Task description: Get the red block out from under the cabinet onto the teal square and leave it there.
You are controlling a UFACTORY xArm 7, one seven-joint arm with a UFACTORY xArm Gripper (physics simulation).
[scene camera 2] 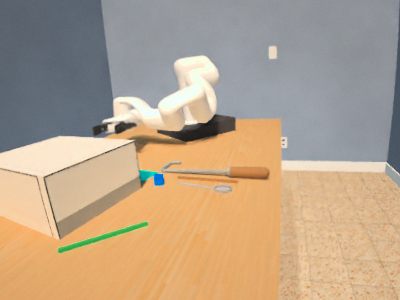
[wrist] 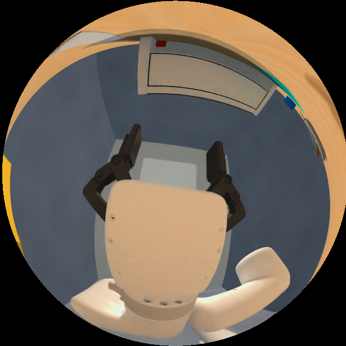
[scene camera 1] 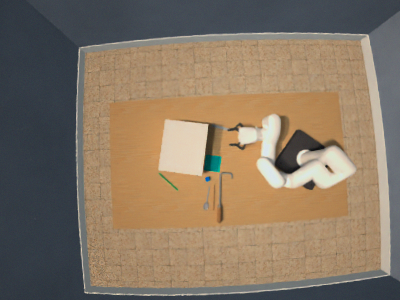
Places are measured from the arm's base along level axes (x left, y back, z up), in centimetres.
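Where they show: gripper, between the fingertips: (scene camera 2: 104,130) (scene camera 1: 228,137); arm's base, origin of its link: (scene camera 2: 194,121) (scene camera 1: 305,159).
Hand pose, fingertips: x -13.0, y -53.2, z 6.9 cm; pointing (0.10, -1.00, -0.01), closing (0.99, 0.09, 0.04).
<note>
Things, the pixels of their top centre, and the offset from my fingertips. "*": a spot on its surface instead.
- cabinet, centre of its top: (scene camera 2: 53,150) (scene camera 1: 183,147) dy -27.6, dx +6.5, dz +1.2 cm
- teal square, a spot on its surface: (scene camera 2: 146,175) * dy -7.4, dx +19.9, dz -12.3 cm
- thin grey strip, centre of its top: (scene camera 1: 222,127) dy -2.5, dx -8.0, dz -12.2 cm
- blue block, centre of its top: (scene camera 2: 158,175) (scene camera 1: 207,179) dy -12.4, dx +27.1, dz -9.8 cm
- thin brown stick, centre of its top: (scene camera 2: 206,178) (scene camera 1: 214,197) dy -7.8, dx +39.6, dz -11.6 cm
- spoon, a spot on its surface: (scene camera 2: 223,189) (scene camera 1: 206,206) * dy -13.1, dx +45.8, dz -12.1 cm
- green stick, centre of its top: (scene camera 2: 104,235) (scene camera 1: 168,181) dy -39.2, dx +29.4, dz -11.6 cm
The red block (wrist: 161,43) shows in the wrist view in the low gap under the cabinet (scene camera 1: 183,147) (scene camera 2: 92,182) (wrist: 200,75), near one side panel. It does not show in the two scene views. The teal square (scene camera 1: 214,163) (scene camera 2: 146,175) (wrist: 280,84) lies on the table beside the cabinet's front corner. My gripper (scene camera 1: 231,137) (scene camera 2: 106,129) (wrist: 177,138) is open and empty, with its fingers pointing at the cabinet's open front from a short distance away. A thin grey strip (scene camera 1: 220,128) lies between the cabinet and one finger.
A blue block (scene camera 1: 208,179) (scene camera 2: 159,179) (wrist: 289,103) lies near the teal square. A hooked tool (scene camera 1: 220,192) (scene camera 2: 248,172), a thin brown stick (scene camera 1: 214,197) and a spoon (scene camera 1: 206,205) (scene camera 2: 223,189) lie beyond it. A green stick (scene camera 1: 168,182) (scene camera 2: 103,237) lies beside the cabinet. Something yellow (wrist: 10,200) shows at the wrist view's left edge.
</note>
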